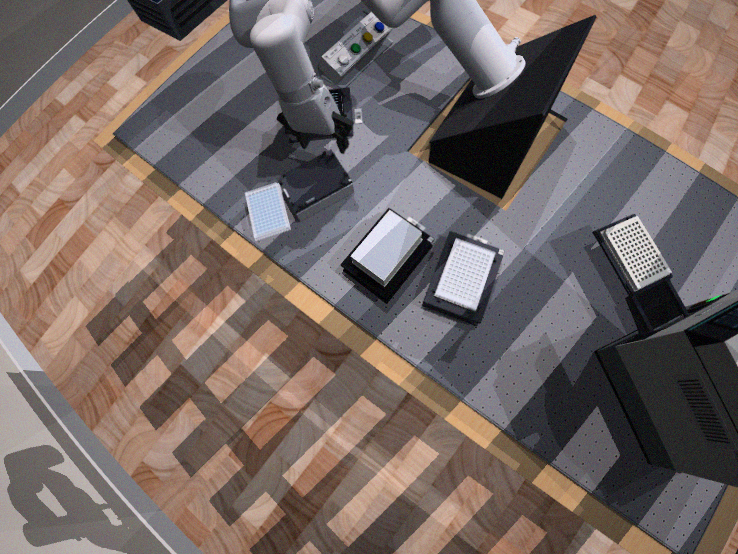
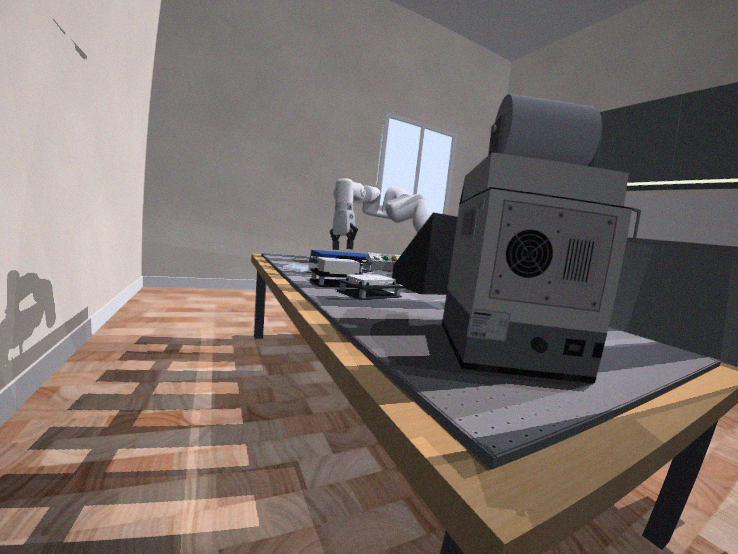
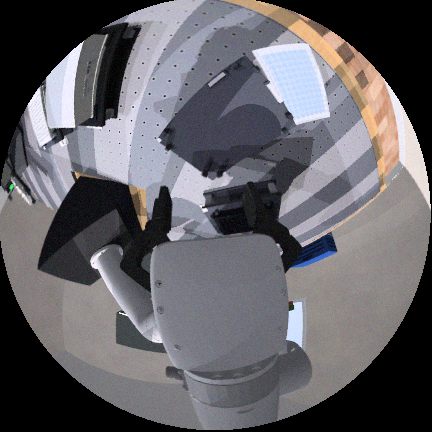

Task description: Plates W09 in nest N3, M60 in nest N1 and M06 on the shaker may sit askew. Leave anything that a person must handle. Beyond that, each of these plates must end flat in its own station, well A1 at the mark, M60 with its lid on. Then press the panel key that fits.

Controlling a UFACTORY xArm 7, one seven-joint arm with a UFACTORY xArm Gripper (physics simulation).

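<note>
My gripper (image 1: 323,143) (image 2: 342,245) (image 3: 207,191) is open and empty, fingers down, above the mat between a dark flat station (image 1: 318,178) (image 3: 225,115) and a slotted black holder (image 1: 340,98) (image 3: 232,215). A pale-blue welled plate (image 1: 267,211) (image 2: 293,267) (image 3: 295,82) lies beside that station, off it. A plate with a smooth pale top (image 1: 388,247) (image 2: 338,266) (image 3: 62,90) sits on a black nest. A white welled plate (image 1: 466,273) (image 2: 370,278) (image 3: 40,115) sits on the nest beside it. A cream plate with dark wells (image 1: 636,252) is on a black carrier. Labels and A1 marks are not legible.
The key panel (image 1: 334,55) (image 2: 375,257) has white, green, yellow and blue keys. A black wedge-shaped pedestal (image 1: 494,131) (image 2: 426,256) (image 3: 85,225) carries the arm. A big grey instrument (image 1: 661,393) (image 2: 476,298) stands at the far end. A slatted crate (image 1: 175,17) (image 3: 316,250) is past the bench edge.
</note>
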